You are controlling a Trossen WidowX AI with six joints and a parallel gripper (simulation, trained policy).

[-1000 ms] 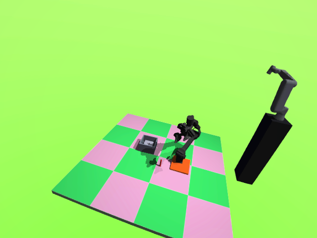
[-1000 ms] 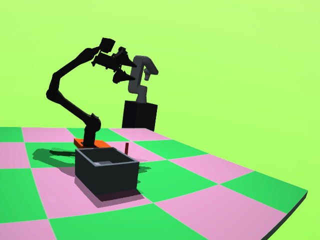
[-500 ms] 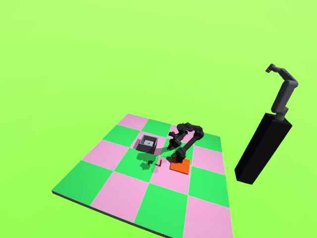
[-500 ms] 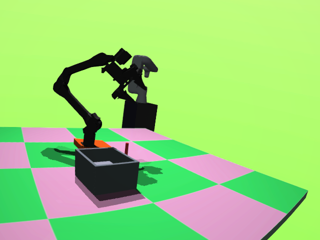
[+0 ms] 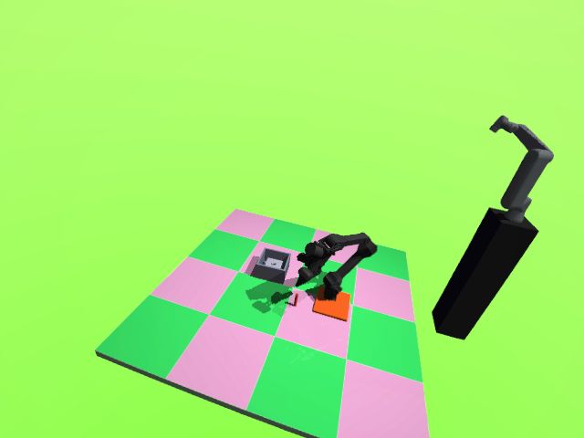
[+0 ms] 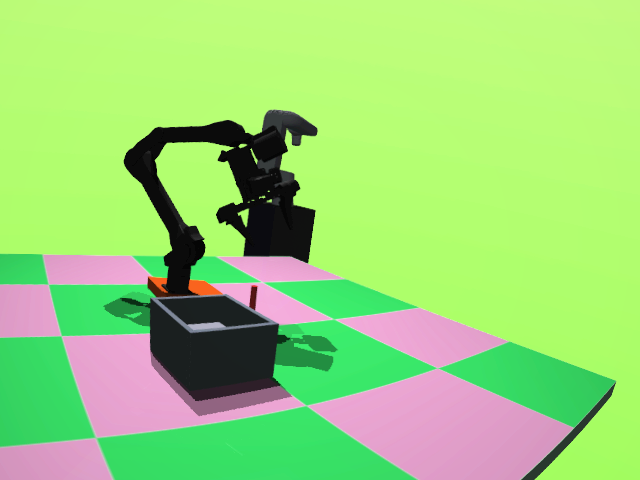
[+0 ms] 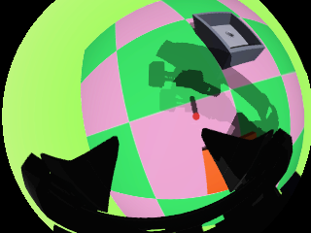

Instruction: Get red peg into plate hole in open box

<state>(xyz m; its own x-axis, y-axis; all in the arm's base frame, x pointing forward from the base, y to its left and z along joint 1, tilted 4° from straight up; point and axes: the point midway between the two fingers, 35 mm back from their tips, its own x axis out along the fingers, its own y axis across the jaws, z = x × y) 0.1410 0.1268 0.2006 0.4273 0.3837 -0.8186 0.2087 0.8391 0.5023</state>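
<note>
The red peg lies 140 mm below my gripper tip, 40 mm to the right of it and 10 mm ahead of it. Also, from my gripper tip: dark box 240 mm to the right, 190 mm ahead, 160 mm below; grey plate 240 mm to the right, 190 mm ahead, 140 mm below.
</note>
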